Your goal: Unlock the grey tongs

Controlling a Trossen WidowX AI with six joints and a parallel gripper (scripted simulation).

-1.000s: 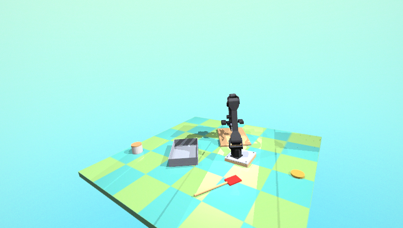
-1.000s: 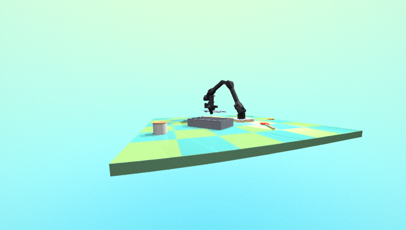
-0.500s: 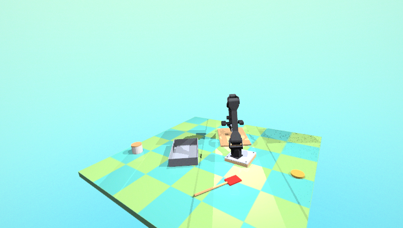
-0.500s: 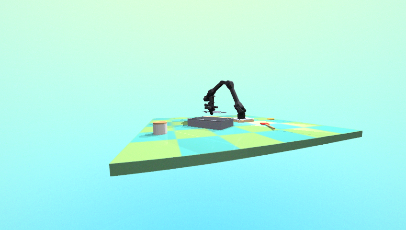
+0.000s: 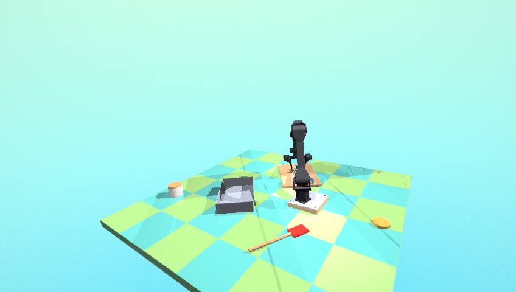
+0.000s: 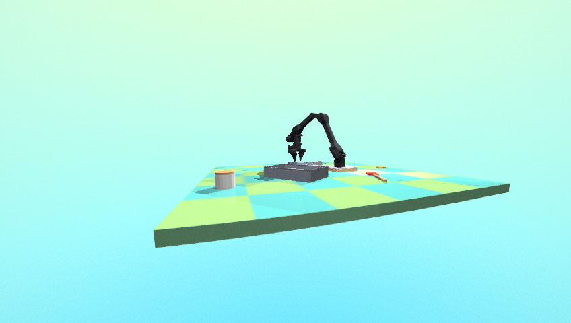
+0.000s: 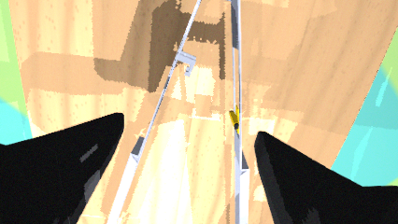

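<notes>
Right now the yellow lock piece is 20 mm to the right of my gripper tip, 20 mm behind it and 10 mm below it. Also, from my gripper tip: lidded canister 690 mm to the left, 410 mm ahead, 10 mm below; wooden board 40 mm below; grey roasting tin 470 mm to the left, 80 mm ahead, 20 mm below.
</notes>
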